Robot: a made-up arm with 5 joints.
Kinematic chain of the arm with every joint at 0, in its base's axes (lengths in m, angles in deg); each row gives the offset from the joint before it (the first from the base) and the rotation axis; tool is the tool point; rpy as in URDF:
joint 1: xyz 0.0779 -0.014 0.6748 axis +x
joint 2: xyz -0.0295 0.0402 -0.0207 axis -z
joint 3: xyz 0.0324 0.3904 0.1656 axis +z
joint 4: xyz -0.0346 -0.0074 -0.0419 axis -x
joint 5: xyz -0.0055 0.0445 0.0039 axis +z
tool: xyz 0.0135 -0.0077 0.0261 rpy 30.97 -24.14 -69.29
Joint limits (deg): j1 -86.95..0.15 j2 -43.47..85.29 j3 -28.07..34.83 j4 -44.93..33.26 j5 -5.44..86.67
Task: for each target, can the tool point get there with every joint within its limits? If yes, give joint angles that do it. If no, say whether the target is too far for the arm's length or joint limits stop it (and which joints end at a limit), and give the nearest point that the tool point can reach.
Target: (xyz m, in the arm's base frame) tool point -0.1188 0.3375 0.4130
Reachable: yes | joints -51.75 -22.24 27.67 22.80 24.34
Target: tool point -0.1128 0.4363 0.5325
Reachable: yes | joints -32.67 -22.36 -6.21 9.60 75.41
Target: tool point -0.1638 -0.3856 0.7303
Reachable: no: joint limits stop it (at a limit: joint 1, joint 2, joint 3, joint 4, joint 5) | nearest point -0.2591 0.0998 0.3540 | short by 0.622 m
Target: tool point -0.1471 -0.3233 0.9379
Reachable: no: joint limits stop it (at a limit: joint 1, joint 2, joint 3, joint 4, joint 5) | nearest point -0.2150 0.3029 0.8405 | short by 0.637 m
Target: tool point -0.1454 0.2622 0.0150
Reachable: no: too far | nearest point -0.0810 0.1757 0.2216 | short by 0.233 m
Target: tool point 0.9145 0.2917 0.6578
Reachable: no: too far | nearest point 0.4930 0.1682 0.6647 | short by 0.439 m
